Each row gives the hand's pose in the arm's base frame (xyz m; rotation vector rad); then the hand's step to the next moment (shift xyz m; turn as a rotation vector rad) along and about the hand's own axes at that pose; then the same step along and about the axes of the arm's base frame.
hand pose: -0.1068 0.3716 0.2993 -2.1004 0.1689 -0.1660
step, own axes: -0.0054 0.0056 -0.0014 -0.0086 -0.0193 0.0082
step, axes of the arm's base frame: -0.0059 -0.0030 -0.0044 -0.0059 0.0183 0.0120
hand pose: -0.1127 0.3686 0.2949 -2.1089 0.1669 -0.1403
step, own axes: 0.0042 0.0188 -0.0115 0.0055 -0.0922 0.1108
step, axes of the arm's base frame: 0.0010 -0.0200 -0.0100 0.0297 0.1394 0.0220
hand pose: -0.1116 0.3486 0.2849 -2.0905 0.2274 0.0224
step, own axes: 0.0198 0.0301 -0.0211 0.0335 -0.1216 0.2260
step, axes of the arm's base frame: 0.0127 -0.0359 -0.0172 0.0712 0.2484 -0.0143
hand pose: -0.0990 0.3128 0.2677 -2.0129 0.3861 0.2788
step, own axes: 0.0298 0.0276 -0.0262 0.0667 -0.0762 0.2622
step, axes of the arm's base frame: 0.0176 -0.0396 -0.0214 0.0831 0.2564 -0.0797
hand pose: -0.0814 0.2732 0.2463 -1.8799 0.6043 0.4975
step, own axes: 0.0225 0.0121 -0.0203 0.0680 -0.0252 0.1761
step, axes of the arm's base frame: 0.0115 -0.0268 -0.0147 0.0581 0.1597 -0.0859
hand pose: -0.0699 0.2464 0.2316 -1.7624 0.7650 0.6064
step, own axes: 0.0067 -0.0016 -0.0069 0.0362 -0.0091 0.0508
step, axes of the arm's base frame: 0.0059 -0.0076 -0.0017 0.0291 0.0431 -0.0356
